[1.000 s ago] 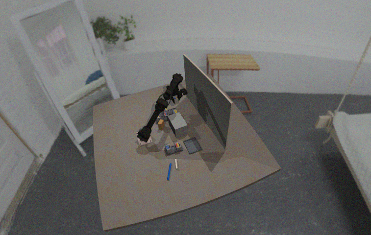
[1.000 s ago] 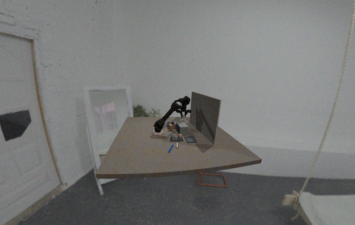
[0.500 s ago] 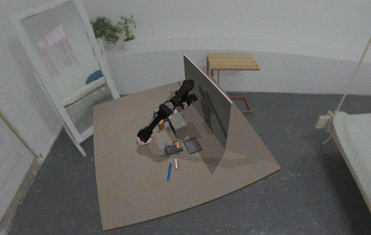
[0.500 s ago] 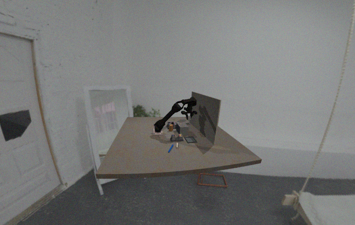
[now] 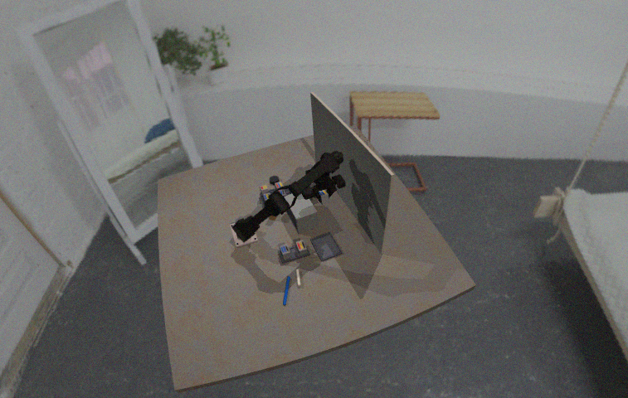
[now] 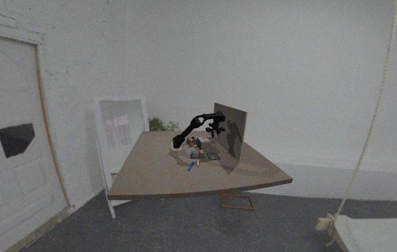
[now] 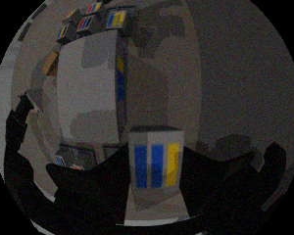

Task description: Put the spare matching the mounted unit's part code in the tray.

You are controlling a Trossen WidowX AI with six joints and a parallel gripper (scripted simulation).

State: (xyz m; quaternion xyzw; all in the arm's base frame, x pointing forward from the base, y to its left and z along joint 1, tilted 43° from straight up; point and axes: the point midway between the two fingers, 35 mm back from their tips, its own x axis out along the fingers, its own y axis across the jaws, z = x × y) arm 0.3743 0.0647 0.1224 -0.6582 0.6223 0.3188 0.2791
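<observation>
My gripper tip is now 150 mm to the left of the dark flat tray, 130 mm above it and 40 mm past it. From my gripper tip the other things lie so: grey mounted unit (100 mm behind, 90 mm below, 60 mm to the left); then spare (30 mm above); then dark upright panel (140 mm ahead, 90 mm above, 80 mm to the left).
</observation>
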